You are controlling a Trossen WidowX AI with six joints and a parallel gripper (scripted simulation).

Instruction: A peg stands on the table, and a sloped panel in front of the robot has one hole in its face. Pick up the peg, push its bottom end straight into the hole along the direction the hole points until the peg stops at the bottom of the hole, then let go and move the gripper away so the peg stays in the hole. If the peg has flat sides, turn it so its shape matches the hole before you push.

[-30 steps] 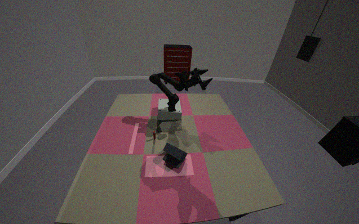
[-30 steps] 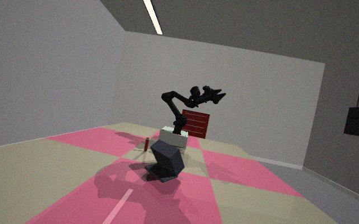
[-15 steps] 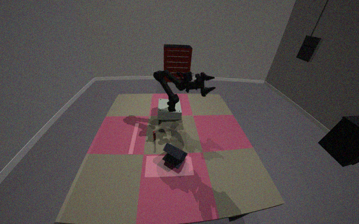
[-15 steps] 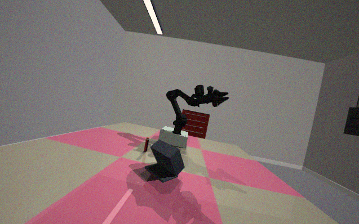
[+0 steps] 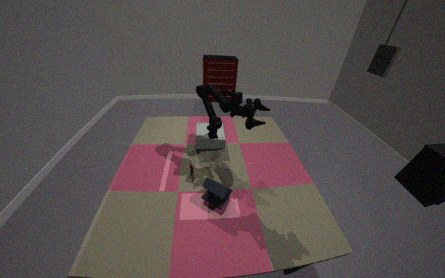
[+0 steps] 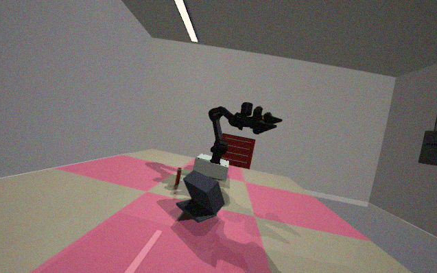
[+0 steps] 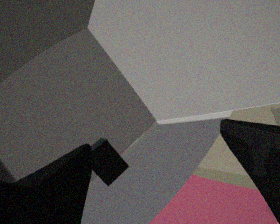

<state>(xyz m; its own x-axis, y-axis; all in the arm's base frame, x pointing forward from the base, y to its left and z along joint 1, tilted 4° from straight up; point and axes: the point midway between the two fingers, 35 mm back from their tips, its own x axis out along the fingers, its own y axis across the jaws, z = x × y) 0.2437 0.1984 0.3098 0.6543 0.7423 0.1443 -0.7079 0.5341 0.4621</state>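
Now: the red peg 430 mm to the right of my gripper tip, 330 mm below it and 30 mm behind it. Also, from my gripper tip: dark grey sloped panel (320 mm below, 310 mm to the right, 170 mm ahead).
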